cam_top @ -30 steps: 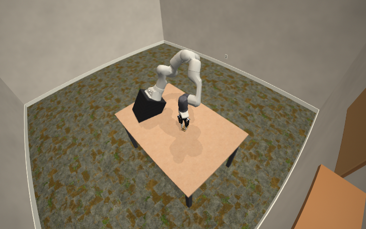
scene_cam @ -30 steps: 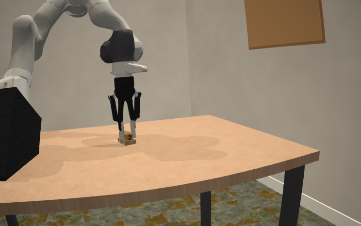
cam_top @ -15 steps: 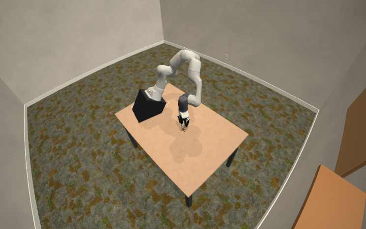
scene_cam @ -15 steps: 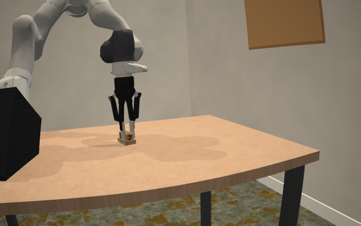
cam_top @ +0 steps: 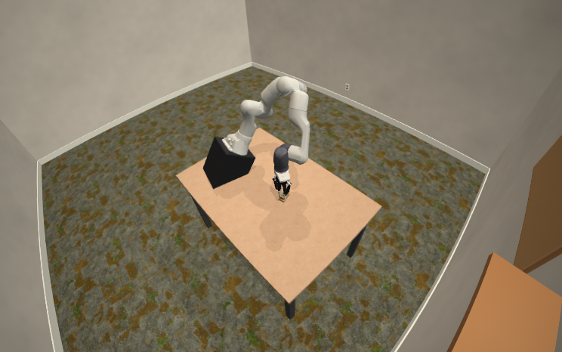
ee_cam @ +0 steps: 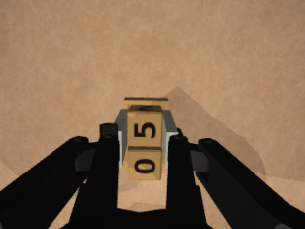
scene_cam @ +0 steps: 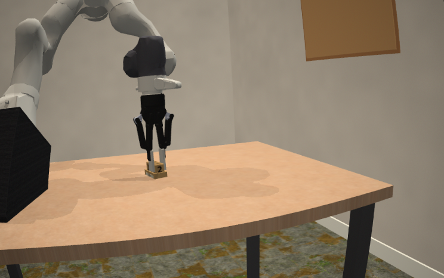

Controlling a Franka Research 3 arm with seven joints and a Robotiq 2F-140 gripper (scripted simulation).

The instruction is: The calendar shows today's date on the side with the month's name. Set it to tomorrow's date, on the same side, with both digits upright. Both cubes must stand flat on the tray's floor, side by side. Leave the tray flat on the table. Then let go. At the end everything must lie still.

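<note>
The cube is 10 mm behind my hand, 30 mm to the left of it and 30 mm below it. Also, from my hand: wooden calendar tray (10 mm behind, 20 mm to the left, 40 mm below).
</note>
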